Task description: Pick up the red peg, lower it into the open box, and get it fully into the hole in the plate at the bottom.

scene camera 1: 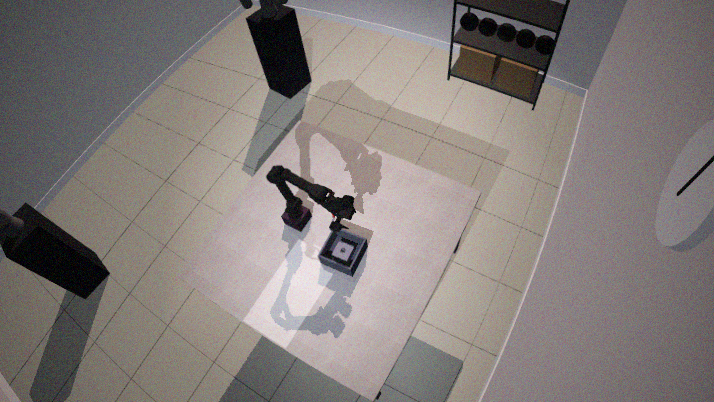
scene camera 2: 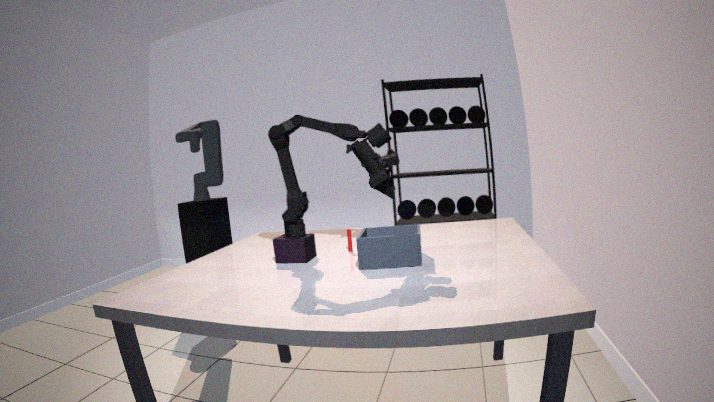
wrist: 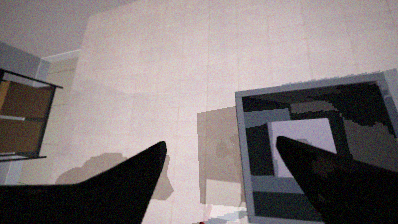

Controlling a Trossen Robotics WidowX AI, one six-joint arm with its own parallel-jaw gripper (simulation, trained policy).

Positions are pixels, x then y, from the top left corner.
Scene:
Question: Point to a pale plate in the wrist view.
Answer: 316, 132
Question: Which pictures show the box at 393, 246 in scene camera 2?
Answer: Scene camera 1, scene camera 2 and the wrist view: all of them.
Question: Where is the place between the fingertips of my gripper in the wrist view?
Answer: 219, 143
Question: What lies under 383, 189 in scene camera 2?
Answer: My gripper.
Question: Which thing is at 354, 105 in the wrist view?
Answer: A box.

